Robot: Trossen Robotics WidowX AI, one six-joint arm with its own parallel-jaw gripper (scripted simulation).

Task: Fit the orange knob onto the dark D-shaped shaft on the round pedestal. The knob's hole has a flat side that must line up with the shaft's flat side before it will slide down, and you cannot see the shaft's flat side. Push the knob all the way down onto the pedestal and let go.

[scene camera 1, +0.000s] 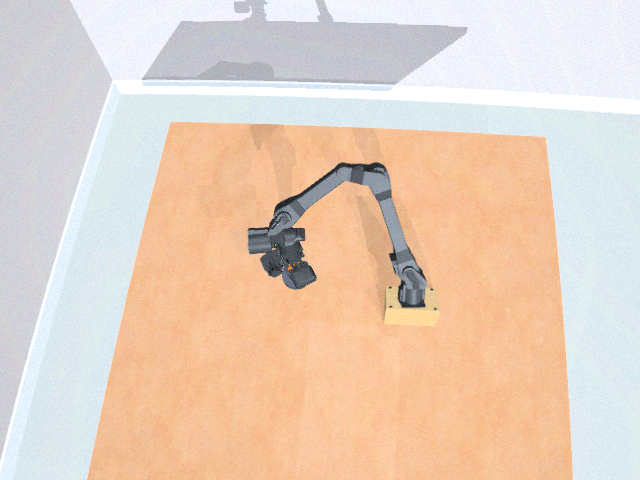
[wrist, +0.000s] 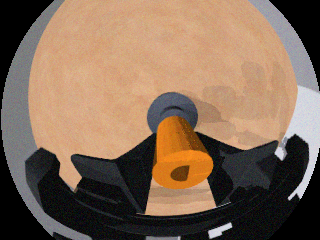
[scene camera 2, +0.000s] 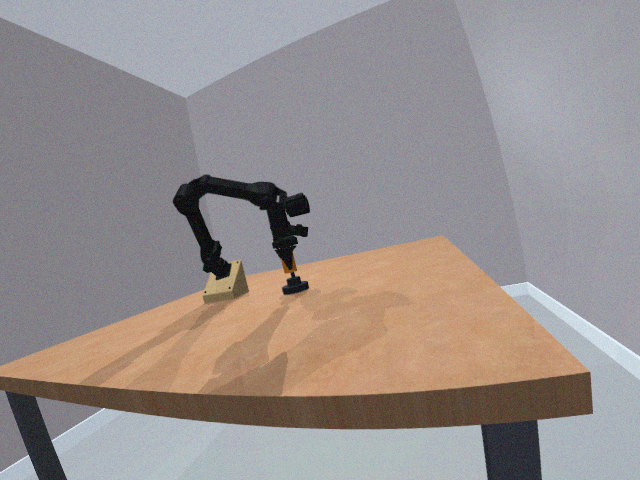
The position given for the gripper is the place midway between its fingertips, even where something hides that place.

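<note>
Gripper (scene camera 1: 295, 267) (scene camera 2: 290, 269) (wrist: 175, 136): carrying an orange knob. Orange knob (wrist: 181, 161): held by the gripper. Also present: a dark round pedestal (wrist: 169, 104).
</note>
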